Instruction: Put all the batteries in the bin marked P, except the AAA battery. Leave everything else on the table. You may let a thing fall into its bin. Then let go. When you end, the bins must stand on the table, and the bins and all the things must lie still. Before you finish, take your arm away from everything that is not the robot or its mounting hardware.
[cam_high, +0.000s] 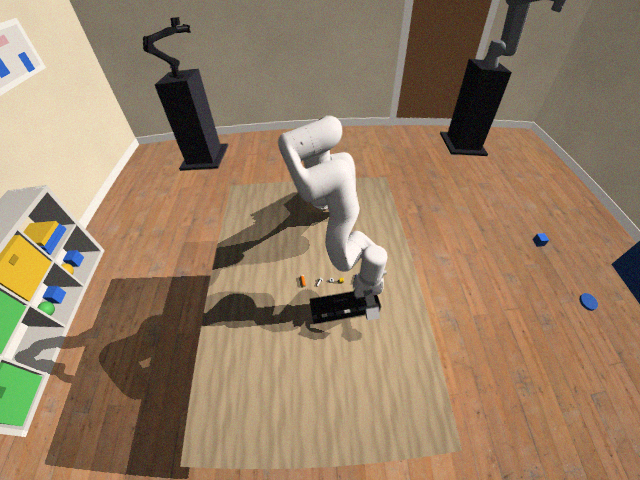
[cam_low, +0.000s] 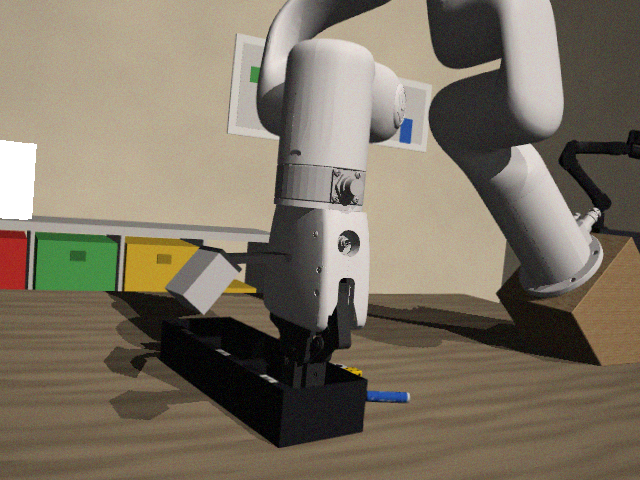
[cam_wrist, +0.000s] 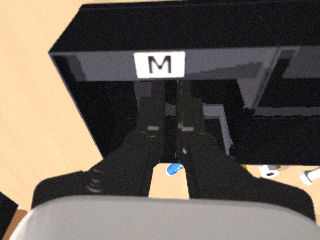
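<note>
Right now my hand is 9 cm past the orange battery, 24 cm to the left of it and 3 cm above it. The rest, counted from my hand: blue battery 11 cm behind, 3 cm to the right, 3 cm below; then yellow die 10 cm behind, 9 cm to the right, 3 cm below; then black three-compartment bin 2 cm ahead, 8 cm to the right, 1 cm below.
</note>
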